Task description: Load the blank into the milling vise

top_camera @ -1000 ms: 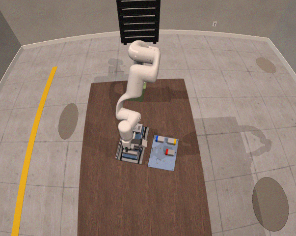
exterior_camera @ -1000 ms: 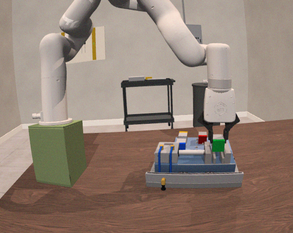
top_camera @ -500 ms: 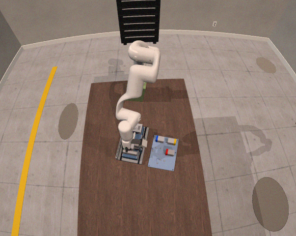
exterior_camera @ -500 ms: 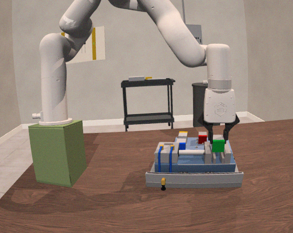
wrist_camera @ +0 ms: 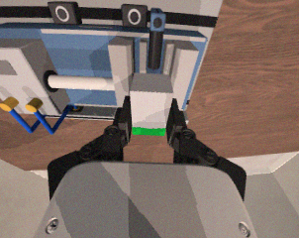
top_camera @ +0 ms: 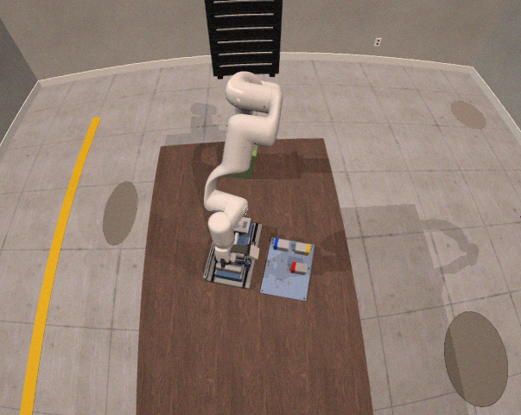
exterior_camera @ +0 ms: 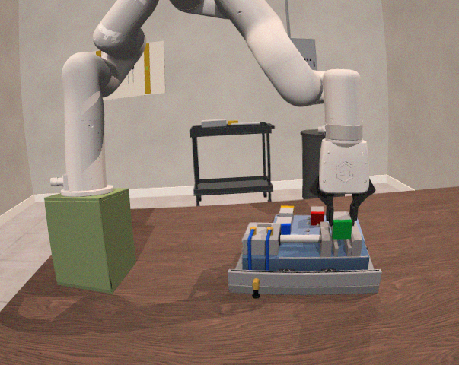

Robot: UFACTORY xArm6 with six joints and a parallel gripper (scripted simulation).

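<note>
Now: hand 20 mm above the green-ended blank. Also, from my hand: fixed jaw: 60 mm below, 30 mm ahead, 10 mm to the right; moving jaw: 60 mm below, 30 mm behind, 20 mm to the left; dark work stop rod: 50 mm to the left, 40 mm below, 20 mm ahead.
</note>
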